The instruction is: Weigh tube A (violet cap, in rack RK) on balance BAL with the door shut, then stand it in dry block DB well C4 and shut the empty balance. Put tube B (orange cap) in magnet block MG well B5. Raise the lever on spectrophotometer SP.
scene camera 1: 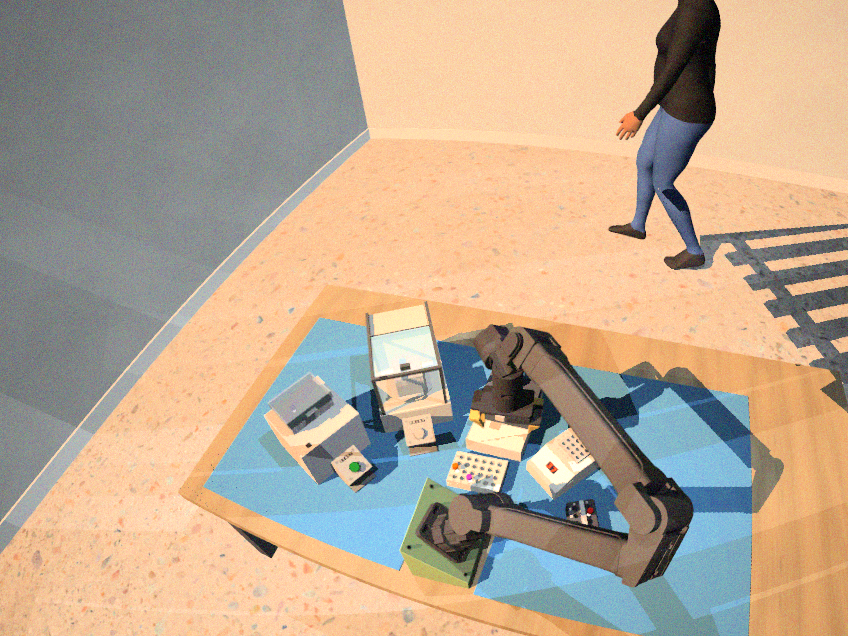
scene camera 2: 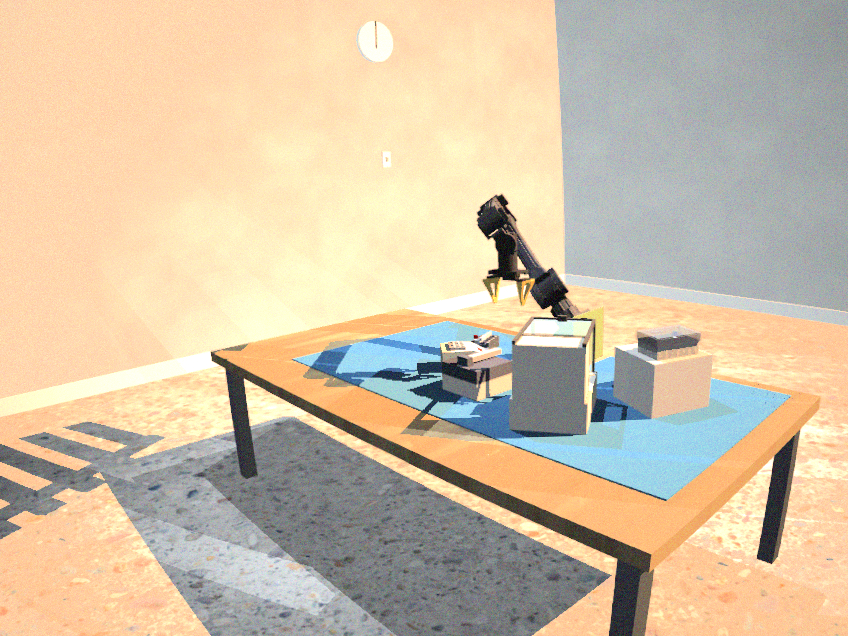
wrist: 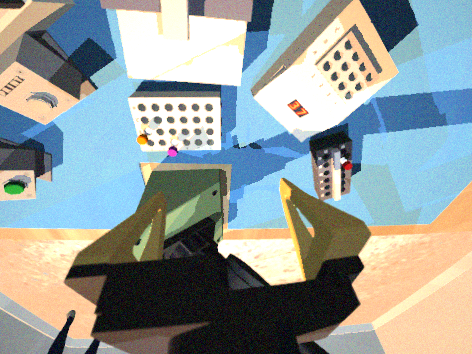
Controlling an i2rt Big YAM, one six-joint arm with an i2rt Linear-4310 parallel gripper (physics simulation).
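Note:
My gripper (scene camera 1: 503, 422) (scene camera 2: 508, 303) (wrist: 222, 190) is open and empty, high over the table. Tube A, violet cap (scene camera 1: 469, 477) (wrist: 172, 151), and tube B, orange cap (scene camera 1: 456, 466) (wrist: 142, 139), stand in the white rack RK (scene camera 1: 472, 487) (wrist: 175, 113). Balance BAL (scene camera 1: 400, 320) (scene camera 2: 551, 386) is a glass-topped box; its door position is unclear. Dry block DB (scene camera 1: 541, 464) (wrist: 280, 95) shows 37; its wells look empty. Magnet block MG (scene camera 1: 580, 506) (wrist: 322, 141) holds a red-capped tube. Spectrophotometer SP (scene camera 1: 496, 438) (scene camera 2: 477, 379) (wrist: 185, 60) has a lever (wrist: 175, 20), seemingly lying flat.
A grey-lidded box (scene camera 1: 318, 424) (scene camera 2: 661, 383) with a green knob (scene camera 1: 354, 466) (wrist: 15, 187) stands left of the balance in scene camera 1. The balance's knob console (scene camera 1: 419, 432) (wrist: 42, 97) projects forward. The arm rises from a green base (scene camera 1: 438, 571) beside the rack. A person (scene camera 1: 684, 82) stands beyond the table.

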